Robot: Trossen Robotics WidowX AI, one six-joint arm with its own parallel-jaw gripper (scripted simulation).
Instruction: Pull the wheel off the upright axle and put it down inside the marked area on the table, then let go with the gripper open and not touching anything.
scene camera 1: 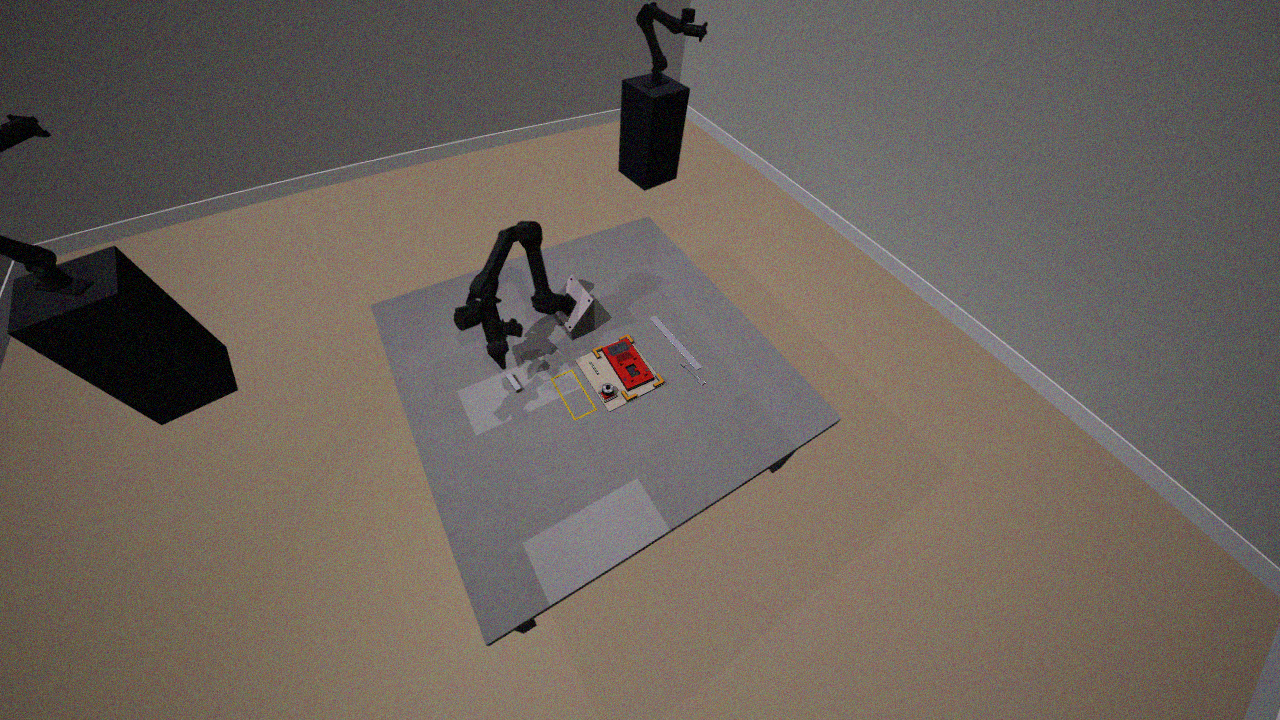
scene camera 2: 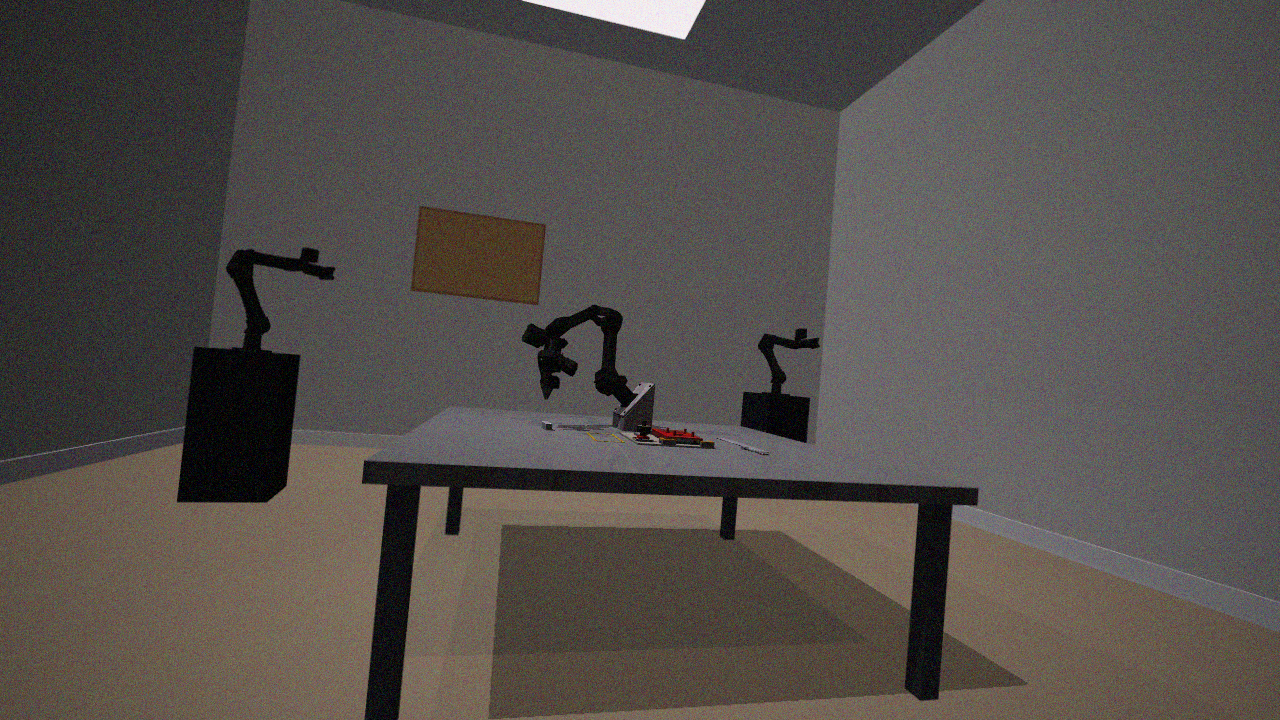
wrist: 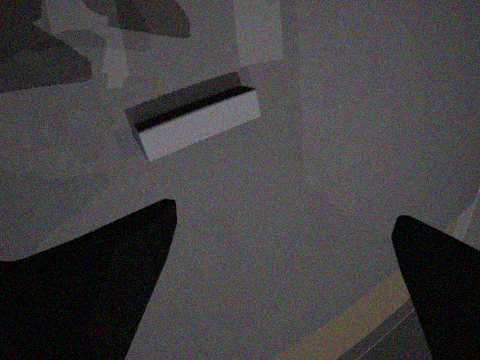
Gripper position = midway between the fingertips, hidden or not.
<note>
My gripper point(scene camera 2: 545, 392) is open and holds nothing. Also in view: a white block point(wrist: 176, 129) and a red block point(scene camera 1: 622, 356).
My gripper is seen too in scene camera 1 point(scene camera 1: 503, 364) and in the wrist view point(wrist: 288, 220). The wrist view does not show the red block: it is out of frame.
</note>
